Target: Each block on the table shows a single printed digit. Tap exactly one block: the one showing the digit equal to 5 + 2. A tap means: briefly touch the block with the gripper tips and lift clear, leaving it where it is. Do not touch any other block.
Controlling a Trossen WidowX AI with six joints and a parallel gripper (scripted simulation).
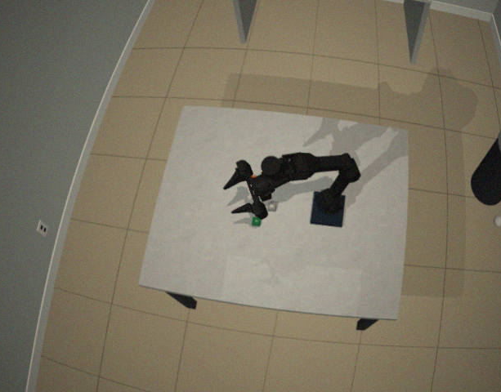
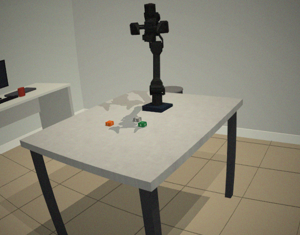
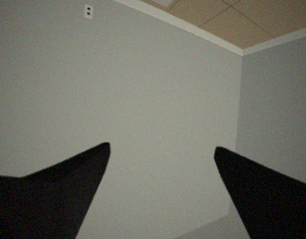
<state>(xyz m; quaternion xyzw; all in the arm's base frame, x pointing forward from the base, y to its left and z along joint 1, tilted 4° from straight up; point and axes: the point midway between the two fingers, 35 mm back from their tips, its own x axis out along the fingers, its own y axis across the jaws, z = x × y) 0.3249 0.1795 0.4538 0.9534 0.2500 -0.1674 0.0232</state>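
Now: the orange block 470 mm below my gripper tip, 290 mm to the right of it and 30 mm ahead of it. Round my gripper tip: grey block: 470 mm below, 180 mm to the right, 80 mm behind; then green block: 470 mm below, 110 mm to the right, 30 mm behind.
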